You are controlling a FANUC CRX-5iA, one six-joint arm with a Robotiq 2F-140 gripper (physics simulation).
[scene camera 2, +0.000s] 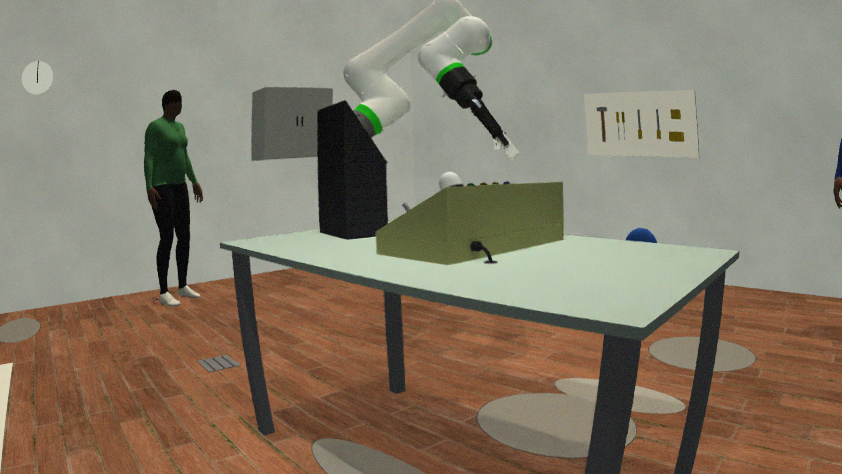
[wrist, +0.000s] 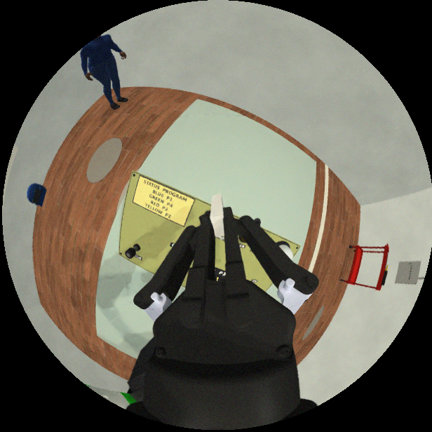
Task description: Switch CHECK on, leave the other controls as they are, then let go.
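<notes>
The olive control panel box stands on the table. My gripper is shut and empty, its pale fingertips in the air above the box. In the wrist view, a yellow card lists status colours and programs. A black knob sits near one corner of the panel. A white dome sits near the opposite end. A small grey lever sticks up from the sloping face. The fingers hide much of the panel; I cannot make out the CHECK switch or its position.
The pale green table carries the box. A black pedestal bears the arm beside it. A black cable leaves the box's back. A person in green and a person in blue stand away from the table.
</notes>
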